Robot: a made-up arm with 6 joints.
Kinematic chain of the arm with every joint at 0, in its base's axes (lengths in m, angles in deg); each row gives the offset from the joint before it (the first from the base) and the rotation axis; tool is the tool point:
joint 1: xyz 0 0 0.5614 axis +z
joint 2: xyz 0 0 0 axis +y
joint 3: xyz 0 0 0.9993 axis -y
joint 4: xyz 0 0 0 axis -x
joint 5: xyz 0.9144 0 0 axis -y
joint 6: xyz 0 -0.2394 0 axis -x
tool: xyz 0 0 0
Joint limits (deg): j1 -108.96..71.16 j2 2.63..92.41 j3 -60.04..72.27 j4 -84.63..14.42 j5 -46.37..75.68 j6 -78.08..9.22
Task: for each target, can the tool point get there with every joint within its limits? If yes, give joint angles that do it. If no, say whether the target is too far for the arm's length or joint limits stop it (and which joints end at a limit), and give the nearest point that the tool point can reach.
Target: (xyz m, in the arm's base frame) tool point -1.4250 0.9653 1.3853
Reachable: no: joint limits stop it (at a limit: joint 1, joint 2, joint 4) | nearest point 0.3166 0.8584 1.1880 | short by 1.756 m
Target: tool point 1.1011 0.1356 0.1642
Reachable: yes | joints 16.08 59.82 -5.59 -43.13 -11.04 -7.98
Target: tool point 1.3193 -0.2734 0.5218
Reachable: yes | joints -1.78 48.12 1.28 -14.04 29.26 -9.70
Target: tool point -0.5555 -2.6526 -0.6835
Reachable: no: too far | nearest point -0.3631 -1.7341 -0.0240 | short by 1.147 m
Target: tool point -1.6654 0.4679 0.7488
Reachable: no: joint limits stop it (at a limit: joint 1, joint 2, joint 3) | nearest point -0.3610 -0.3267 0.7270 | short by 1.528 m
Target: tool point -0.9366 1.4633 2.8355
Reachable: no: too far | nearest point 0.2804 0.7523 2.2475 | short by 1.527 m
